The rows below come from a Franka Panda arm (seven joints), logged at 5 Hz.
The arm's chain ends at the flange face. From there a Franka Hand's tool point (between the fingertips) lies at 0.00 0.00 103.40 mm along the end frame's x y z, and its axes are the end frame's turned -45 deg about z.
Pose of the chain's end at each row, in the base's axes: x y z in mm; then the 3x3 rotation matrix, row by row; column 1 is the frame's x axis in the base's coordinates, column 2 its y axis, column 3 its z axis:
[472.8, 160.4, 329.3], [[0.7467, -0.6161, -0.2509], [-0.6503, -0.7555, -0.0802], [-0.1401, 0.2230, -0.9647]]
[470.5, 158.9, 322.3], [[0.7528, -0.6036, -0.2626], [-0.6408, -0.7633, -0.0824], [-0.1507, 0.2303, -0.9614]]
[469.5, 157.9, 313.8], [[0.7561, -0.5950, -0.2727], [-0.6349, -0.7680, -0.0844], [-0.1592, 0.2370, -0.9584]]
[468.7, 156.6, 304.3], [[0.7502, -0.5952, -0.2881], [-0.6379, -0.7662, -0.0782], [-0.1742, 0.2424, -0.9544]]
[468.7, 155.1, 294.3], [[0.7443, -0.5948, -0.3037], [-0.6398, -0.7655, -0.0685], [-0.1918, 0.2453, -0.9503]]
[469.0, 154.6, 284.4], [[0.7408, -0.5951, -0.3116], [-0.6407, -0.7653, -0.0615], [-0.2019, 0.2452, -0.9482]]
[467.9, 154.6, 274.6], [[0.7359, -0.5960, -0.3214], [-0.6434, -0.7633, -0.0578], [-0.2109, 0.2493, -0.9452]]
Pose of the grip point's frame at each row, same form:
[446.9, 152.1, 229.6], [[0.9636, 0.0923, -0.2509], [0.0744, -0.9941, -0.0802], [-0.2568, 0.0586, -0.9647]]
[443.3, 150.4, 222.9], [[0.9591, 0.1055, -0.2626], [0.0866, -0.9928, -0.0824], [-0.2694, 0.0563, -0.9614]]
[441.3, 149.2, 214.7], [[0.9554, 0.1139, -0.2727], [0.0941, -0.9920, -0.0844], [-0.2802, 0.0550, -0.9584]]
[438.9, 148.5, 205.6], [[0.9513, 0.1096, -0.2881], [0.0907, -0.9928, -0.0782], [-0.2946, 0.0482, -0.9544]]
[437.3, 148.0, 196.0], [[0.9469, 0.1057, -0.3037], [0.0889, -0.9937, -0.0685], [-0.3091, 0.0378, -0.9503]]
[436.8, 148.2, 186.4], [[0.9446, 0.1030, -0.3116], [0.0881, -0.9942, -0.0615], [-0.3161, 0.0306, -0.9482]]
[434.7, 148.6, 176.9], [[0.9418, 0.0989, -0.3214], [0.0848, -0.9947, -0.0578], [-0.3254, 0.0272, -0.9452]]

